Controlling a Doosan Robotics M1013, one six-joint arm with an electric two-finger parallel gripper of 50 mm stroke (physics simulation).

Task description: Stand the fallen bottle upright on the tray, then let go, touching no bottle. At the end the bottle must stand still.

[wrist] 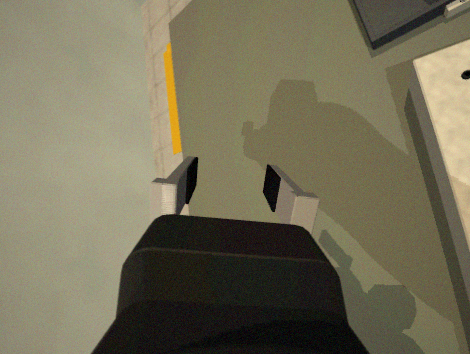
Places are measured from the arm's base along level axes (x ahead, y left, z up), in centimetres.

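Where they show: gripper, fingertip midpoint: (231, 175).
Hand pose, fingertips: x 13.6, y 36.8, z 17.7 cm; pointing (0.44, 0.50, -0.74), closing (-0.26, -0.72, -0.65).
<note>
Things, the pixels of their top centre, and the offset from my fingertips. "*": a spot on its surface instead.
- dark flat slab at a spot on its surface: (400, 20) * dx +18.7, dy -16.1, dz -22.9 cm
- small pale metallic piece at a spot on its surface: (457, 7) * dx +16.1, dy -21.2, dz -22.2 cm
My gripper (231, 175) is open, with its two black-padded fingers wide apart and no object between them. It hangs above a plain olive-green surface. The bottle does not show in the wrist view. I cannot tell whether any surface in view is the tray.
A dark flat slab (400, 20) with a small pale metallic piece (457, 7) is at the top right. A pale, raised, speckled slab (447, 105) with a small black spot runs down the right edge. A yellow strip (173, 102) lies along a tiled band at left. Arm shadows cross the surface.
</note>
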